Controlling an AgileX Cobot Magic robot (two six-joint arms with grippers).
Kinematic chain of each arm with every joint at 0, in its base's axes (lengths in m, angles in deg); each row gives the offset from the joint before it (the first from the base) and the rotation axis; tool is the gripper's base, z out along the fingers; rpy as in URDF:
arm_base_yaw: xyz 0 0 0.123 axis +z
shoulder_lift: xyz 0 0 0 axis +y
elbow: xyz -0.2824 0 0.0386 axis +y
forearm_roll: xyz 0.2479 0 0.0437 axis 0.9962 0 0.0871
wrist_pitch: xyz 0 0 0 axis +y
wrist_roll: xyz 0.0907 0 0.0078 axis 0.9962 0 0.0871
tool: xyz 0 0 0 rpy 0 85 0
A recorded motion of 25 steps. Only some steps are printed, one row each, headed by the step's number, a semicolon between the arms.
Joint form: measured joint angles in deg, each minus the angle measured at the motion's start. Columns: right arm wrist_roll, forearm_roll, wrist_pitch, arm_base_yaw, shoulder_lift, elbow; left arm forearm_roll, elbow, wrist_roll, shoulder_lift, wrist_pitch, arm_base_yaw.
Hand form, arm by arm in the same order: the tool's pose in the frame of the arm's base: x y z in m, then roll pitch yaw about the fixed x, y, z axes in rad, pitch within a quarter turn. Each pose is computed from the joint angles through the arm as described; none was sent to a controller.
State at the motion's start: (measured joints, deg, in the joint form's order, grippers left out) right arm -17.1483 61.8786 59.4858 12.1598 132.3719 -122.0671; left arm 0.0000 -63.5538 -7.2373 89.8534 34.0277 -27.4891
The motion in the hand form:
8: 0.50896 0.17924 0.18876 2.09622 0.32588 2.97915; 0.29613 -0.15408 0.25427 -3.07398 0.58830 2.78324
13: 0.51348 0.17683 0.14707 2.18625 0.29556 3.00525; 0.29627 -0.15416 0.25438 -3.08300 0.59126 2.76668
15: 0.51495 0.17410 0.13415 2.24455 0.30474 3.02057; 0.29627 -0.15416 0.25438 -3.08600 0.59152 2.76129
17: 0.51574 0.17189 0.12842 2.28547 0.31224 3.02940; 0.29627 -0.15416 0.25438 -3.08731 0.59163 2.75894
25: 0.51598 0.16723 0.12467 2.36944 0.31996 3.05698; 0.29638 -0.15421 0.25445 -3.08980 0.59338 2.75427
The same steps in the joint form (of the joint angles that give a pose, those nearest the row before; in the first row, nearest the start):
8: -1.67 2.91 -3.90 0.00 8.78 -0.40; 0.00 0.00 1.46 1.00 -0.24 0.00
13: -1.67 -0.90 -5.20 0.00 12.83 -0.49; 0.00 0.00 2.25 1.01 -0.35 0.00
15: -1.47 -4.01 -6.38 0.00 13.87 -0.50; 0.00 0.00 2.51 1.01 -0.35 0.00
17: -0.88 -6.43 -7.17 0.00 14.22 -0.49; 0.00 0.00 2.62 1.01 -0.36 0.00
25: 1.49 -12.16 -7.47 0.00 14.22 -0.82; 0.00 0.00 2.85 1.01 -0.45 0.00

